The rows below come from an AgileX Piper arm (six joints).
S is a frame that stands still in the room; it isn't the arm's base.
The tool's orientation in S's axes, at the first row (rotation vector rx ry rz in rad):
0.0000, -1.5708, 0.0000
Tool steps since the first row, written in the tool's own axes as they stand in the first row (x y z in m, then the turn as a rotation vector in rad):
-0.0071, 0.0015, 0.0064, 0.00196, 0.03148, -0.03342
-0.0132, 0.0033, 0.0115, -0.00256, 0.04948, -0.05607
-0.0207, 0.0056, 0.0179, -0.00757, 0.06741, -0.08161
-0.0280, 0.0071, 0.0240, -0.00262, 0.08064, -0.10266
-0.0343, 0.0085, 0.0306, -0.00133, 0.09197, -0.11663
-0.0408, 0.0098, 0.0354, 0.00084, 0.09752, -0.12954
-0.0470, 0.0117, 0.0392, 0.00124, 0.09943, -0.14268
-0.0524, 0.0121, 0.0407, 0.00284, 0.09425, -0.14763
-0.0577, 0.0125, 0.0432, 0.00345, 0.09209, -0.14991
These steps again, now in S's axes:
-0.0064, 0.0015, -0.0071, 0.03342, 0.03148, 0.00196
-0.0115, 0.0033, -0.0132, 0.05607, 0.04948, -0.00256
-0.0179, 0.0056, -0.0207, 0.08161, 0.06741, -0.00757
-0.0240, 0.0071, -0.0280, 0.10266, 0.08064, -0.00262
-0.0306, 0.0085, -0.0343, 0.11663, 0.09197, -0.00133
-0.0354, 0.0098, -0.0408, 0.12954, 0.09752, 0.00084
-0.0392, 0.0117, -0.0470, 0.14268, 0.09943, 0.00124
-0.0407, 0.0121, -0.0524, 0.14763, 0.09425, 0.00284
-0.0432, 0.0125, -0.0577, 0.14991, 0.09209, 0.00345

